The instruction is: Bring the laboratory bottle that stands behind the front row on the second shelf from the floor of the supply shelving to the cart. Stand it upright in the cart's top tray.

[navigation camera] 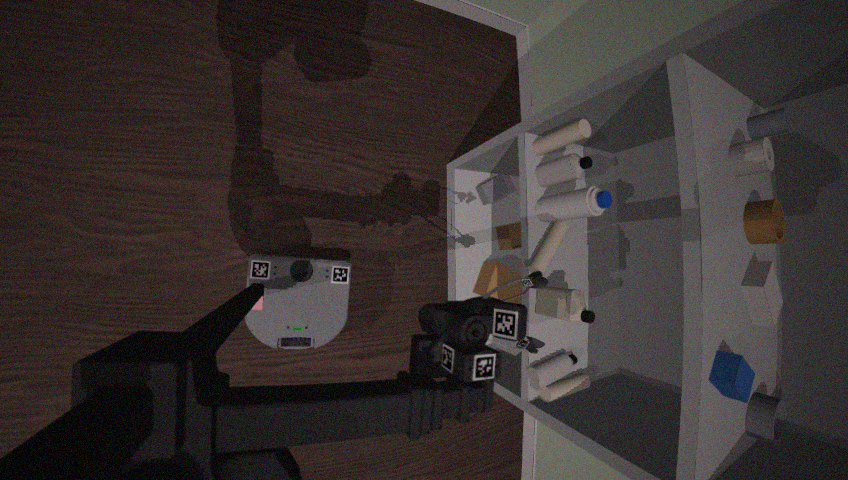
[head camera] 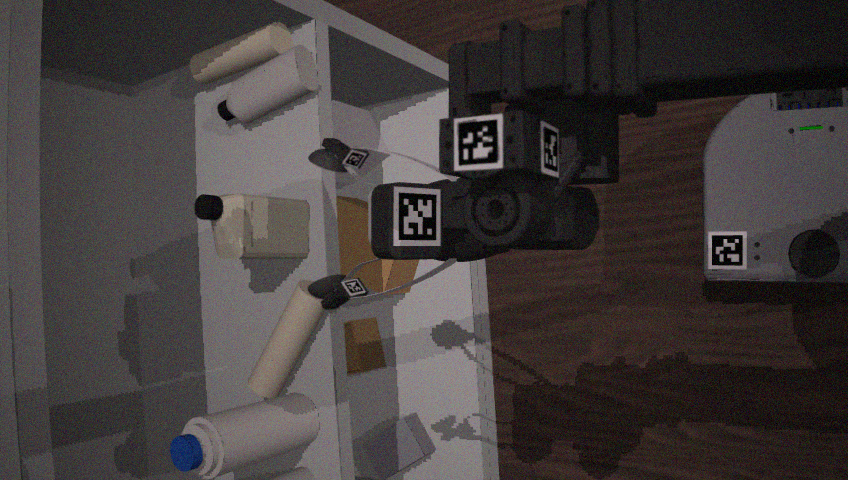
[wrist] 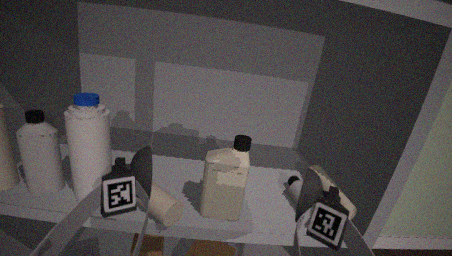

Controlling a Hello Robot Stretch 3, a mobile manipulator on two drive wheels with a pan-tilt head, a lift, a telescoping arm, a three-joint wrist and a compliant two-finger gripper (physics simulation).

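Frame: origin at the robot's base, x up, y ahead, z left, level; millimetres.
Seen in the pictures: gripper, fingertip midpoint: (navigation camera: 541, 311) (head camera: 316, 223); robot's base at its link origin: (navigation camera: 301, 269) (head camera: 810, 251).
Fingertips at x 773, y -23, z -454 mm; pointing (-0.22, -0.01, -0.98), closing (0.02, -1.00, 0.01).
Observation:
Offsets run from my fingertips to a thing's top centre. Level surfaces: height alone.
A cream square-sided bottle with a black cap @[dx -59, dy -6, dz -238 mm] (head camera: 276, 228) (navigation camera: 550, 303) (wrist: 225, 192) stands upright on the second shelf @[dx -239 mm] (head camera: 261, 160) (wrist: 270, 200). My gripper (head camera: 328, 223) (navigation camera: 536, 311) (wrist: 226, 176) is open and empty at the shelf's front edge, its fingers spread to either side of this bottle in the wrist view. A white blue-capped bottle @[dx -19, dy +277, dz -232 mm] (head camera: 261, 431) (navigation camera: 565, 205) (wrist: 89, 150) and a grey-white black-capped bottle @[dx -63, dy +384, dz -217 mm] (navigation camera: 559, 170) (wrist: 41, 160) stand further left in the wrist view. Which bottle counts as behind the front row is not certain. The cart does not show.
A cream cylinder @[dx -187, dy +155, dz -228 mm] (head camera: 288, 342) (navigation camera: 546, 248) (wrist: 164, 205) lies by one finger. A black-capped bottle @[dx -193, dy -218, dz -289 mm] (head camera: 273, 86) (navigation camera: 553, 368) lies near the other finger, beside another cream cylinder @[dx -187, dy -283, dz -341 mm] (head camera: 243, 50). Orange boxes @[dx -606, dy +241, dz -466 mm] (head camera: 365, 344) are on the lower shelf; a blue box @[dx +258, dy -95, dz -277 mm] (navigation camera: 731, 375) is above.

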